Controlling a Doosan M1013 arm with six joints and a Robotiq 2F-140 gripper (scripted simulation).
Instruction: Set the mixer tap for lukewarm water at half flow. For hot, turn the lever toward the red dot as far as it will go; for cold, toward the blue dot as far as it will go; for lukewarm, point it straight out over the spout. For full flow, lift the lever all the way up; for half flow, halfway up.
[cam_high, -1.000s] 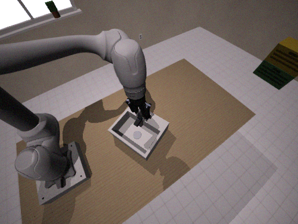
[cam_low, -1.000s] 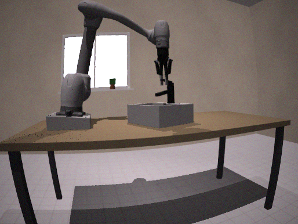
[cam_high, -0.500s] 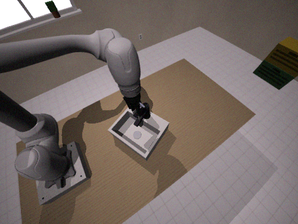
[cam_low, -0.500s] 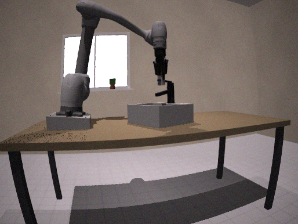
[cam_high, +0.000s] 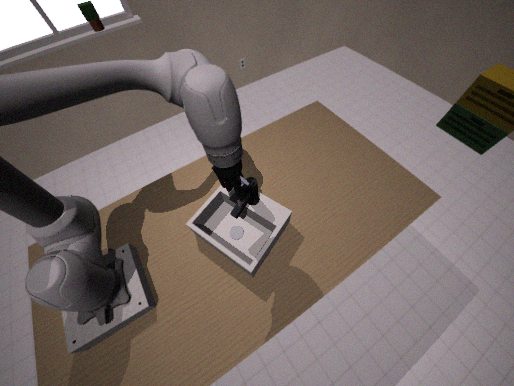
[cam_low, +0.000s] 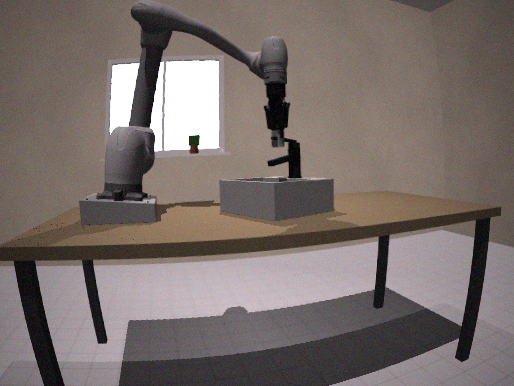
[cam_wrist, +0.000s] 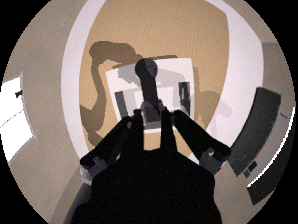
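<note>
Right now my hand is 50 mm short of the black mixer tap, 30 mm to the right of it and 50 mm above it. Round my hand: sink basin (30 mm behind, 20 mm to the right, 240 mm below).
</note>
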